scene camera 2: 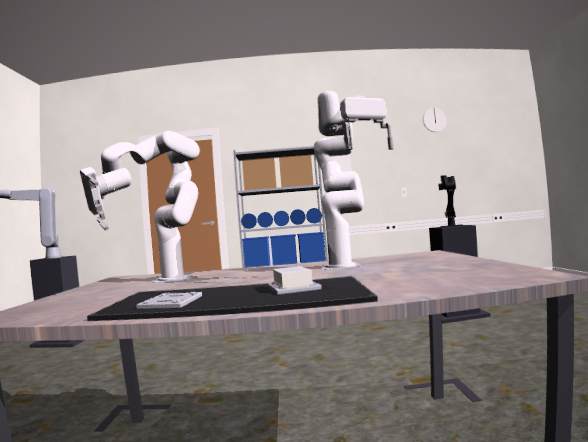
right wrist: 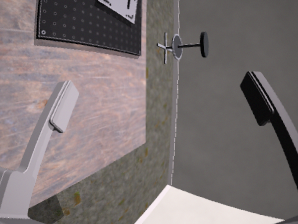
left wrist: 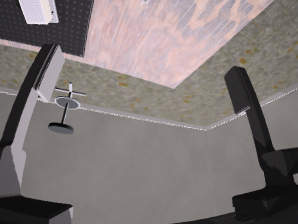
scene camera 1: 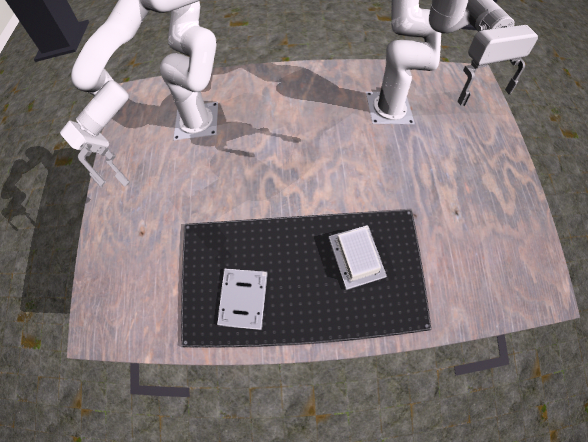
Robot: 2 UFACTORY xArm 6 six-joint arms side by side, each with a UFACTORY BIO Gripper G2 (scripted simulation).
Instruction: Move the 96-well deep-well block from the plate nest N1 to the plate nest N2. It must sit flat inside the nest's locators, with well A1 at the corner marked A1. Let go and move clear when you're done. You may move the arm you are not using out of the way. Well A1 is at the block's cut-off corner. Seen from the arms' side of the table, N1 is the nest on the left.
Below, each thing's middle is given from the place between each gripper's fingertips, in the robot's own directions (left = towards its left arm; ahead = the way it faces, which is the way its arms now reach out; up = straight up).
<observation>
Now: the white deep-well block (scene camera 1: 360,259) 62 cm to the left of my right hand, 26 cm below it and 15 cm ahead of it.
My left hand is 23 cm short of the white deep-well block, 31 cm to the left of it and 40 cm above it.
</observation>
